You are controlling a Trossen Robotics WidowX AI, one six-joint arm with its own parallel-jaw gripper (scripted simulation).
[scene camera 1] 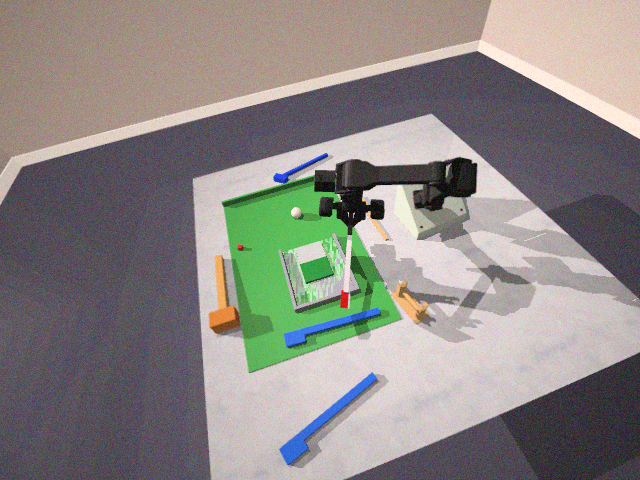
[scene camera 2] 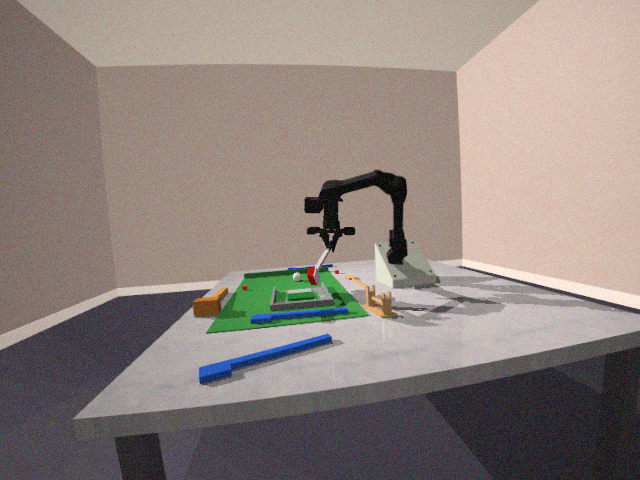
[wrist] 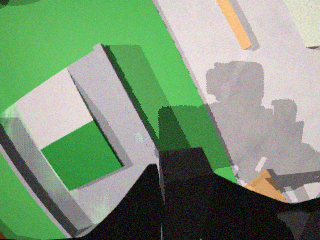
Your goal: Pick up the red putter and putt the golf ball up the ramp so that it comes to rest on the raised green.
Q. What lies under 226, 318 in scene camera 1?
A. An orange mallet.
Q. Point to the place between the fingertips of my gripper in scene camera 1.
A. At 350, 225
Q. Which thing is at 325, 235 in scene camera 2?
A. My gripper.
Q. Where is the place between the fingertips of my gripper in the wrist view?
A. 168, 170
